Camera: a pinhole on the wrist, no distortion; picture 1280 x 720 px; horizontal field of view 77.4 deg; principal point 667.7 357.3 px. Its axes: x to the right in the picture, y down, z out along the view. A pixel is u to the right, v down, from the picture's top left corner.
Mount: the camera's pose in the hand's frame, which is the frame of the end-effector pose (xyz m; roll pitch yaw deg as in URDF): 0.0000 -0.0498 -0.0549 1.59 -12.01 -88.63
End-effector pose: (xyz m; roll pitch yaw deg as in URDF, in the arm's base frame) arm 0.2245 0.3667 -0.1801 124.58 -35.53 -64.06
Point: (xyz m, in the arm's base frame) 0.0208 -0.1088 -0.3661
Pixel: 866.8 620.7
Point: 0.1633 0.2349 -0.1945
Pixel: 588.5 663.1
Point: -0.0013 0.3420 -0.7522
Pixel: outside the picture
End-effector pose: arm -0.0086 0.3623 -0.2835 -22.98 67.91 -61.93
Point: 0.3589 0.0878 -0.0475
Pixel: 770.7 292.6
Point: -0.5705 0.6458 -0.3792
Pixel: behind the camera
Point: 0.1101 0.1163 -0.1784
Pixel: 1042.9 388.8
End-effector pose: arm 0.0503 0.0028 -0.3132 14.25 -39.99 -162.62
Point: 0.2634 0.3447 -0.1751
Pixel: 1107.9 68.2
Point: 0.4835 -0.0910 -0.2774
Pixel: outside the picture
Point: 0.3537 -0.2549 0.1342
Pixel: 75.7 587.0
